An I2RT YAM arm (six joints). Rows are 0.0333 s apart.
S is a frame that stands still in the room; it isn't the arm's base.
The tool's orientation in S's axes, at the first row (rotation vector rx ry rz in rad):
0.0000 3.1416 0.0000
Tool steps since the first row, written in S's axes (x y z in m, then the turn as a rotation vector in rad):
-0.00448 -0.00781 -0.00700 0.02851 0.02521 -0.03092
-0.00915 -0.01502 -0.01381 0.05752 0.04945 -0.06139
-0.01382 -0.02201 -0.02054 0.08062 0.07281 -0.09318
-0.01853 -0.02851 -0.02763 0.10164 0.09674 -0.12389
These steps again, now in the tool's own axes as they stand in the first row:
0.00448 -0.00781 0.00700 -0.02851 0.02521 0.03092
0.00915 -0.01502 0.01381 -0.05752 0.04945 0.06139
0.01382 -0.02201 0.02054 -0.08062 0.07281 0.09318
0.01853 -0.02851 0.02763 -0.10164 0.09674 0.12389

